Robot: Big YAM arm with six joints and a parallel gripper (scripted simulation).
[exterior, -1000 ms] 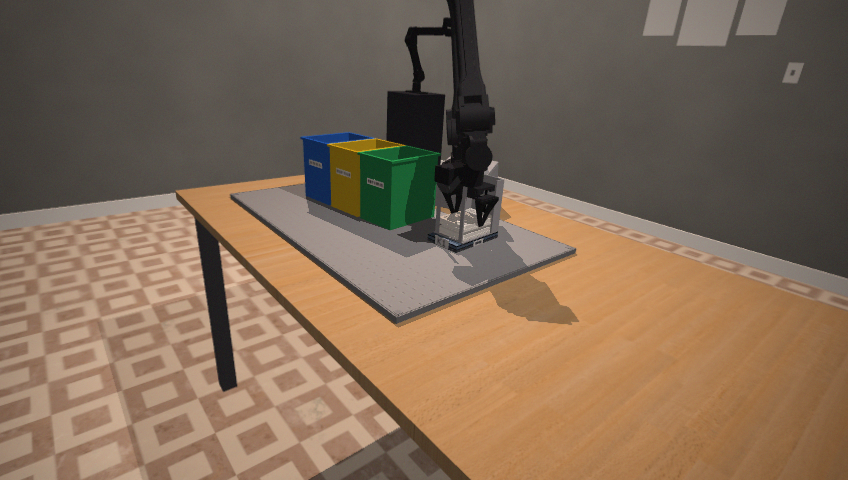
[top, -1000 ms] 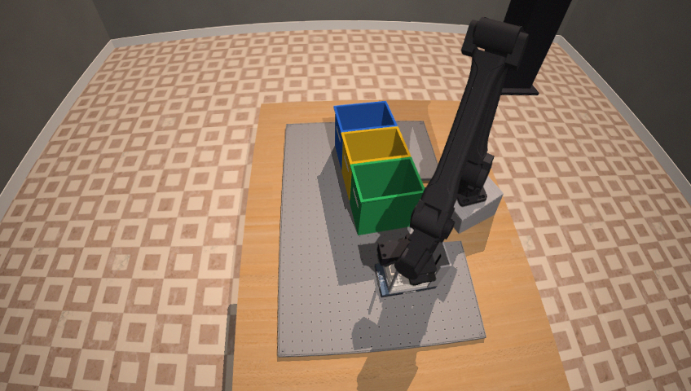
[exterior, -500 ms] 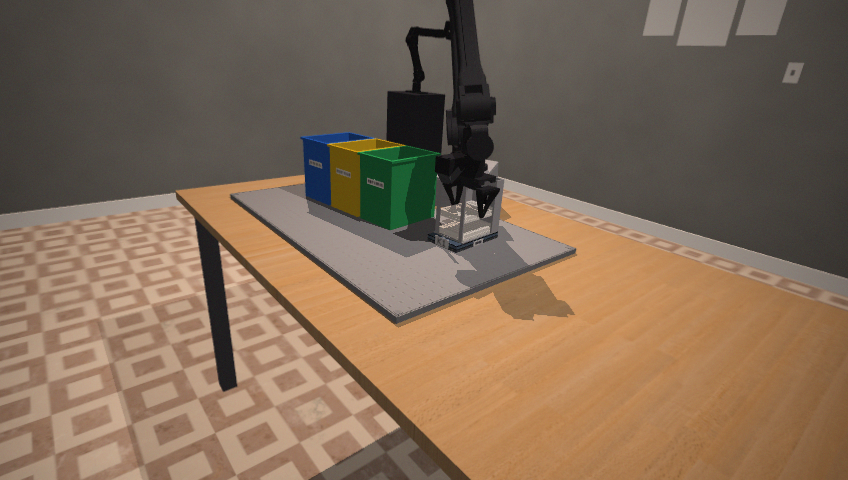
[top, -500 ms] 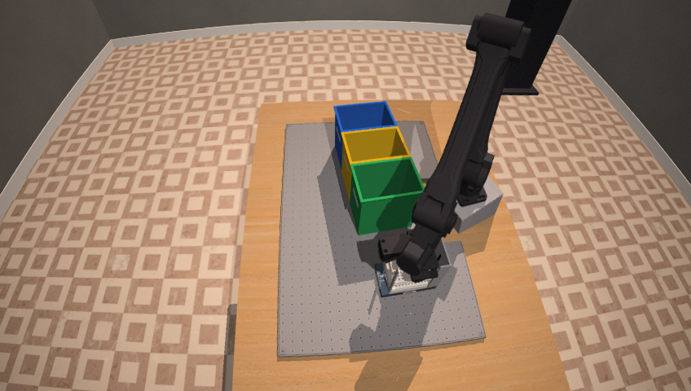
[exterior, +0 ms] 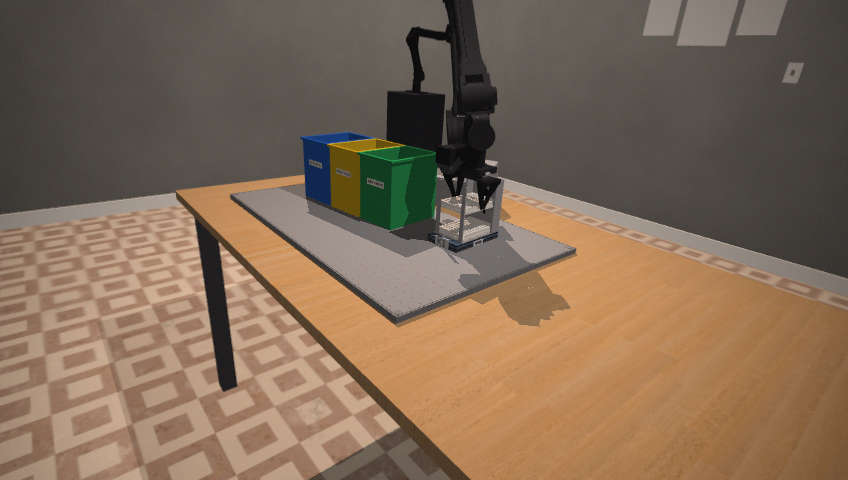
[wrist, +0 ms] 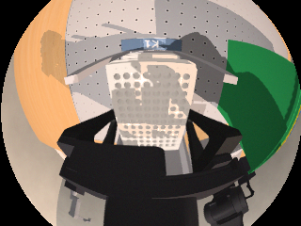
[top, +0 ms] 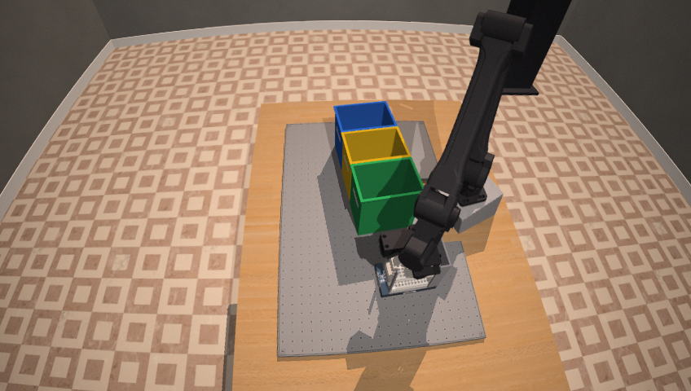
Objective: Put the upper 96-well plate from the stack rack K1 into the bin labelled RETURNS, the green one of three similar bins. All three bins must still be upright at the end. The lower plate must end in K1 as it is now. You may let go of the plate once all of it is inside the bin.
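Right now my hand is 4 cm short of the green bin, 22 cm to the left of it and 1 cm above it. Also, from my hand: white 96-well plate right at my hand; then yellow bin 5 cm ahead, 35 cm to the right, 1 cm below; then blue bin 5 cm ahead, 48 cm to the right, 1 cm below.
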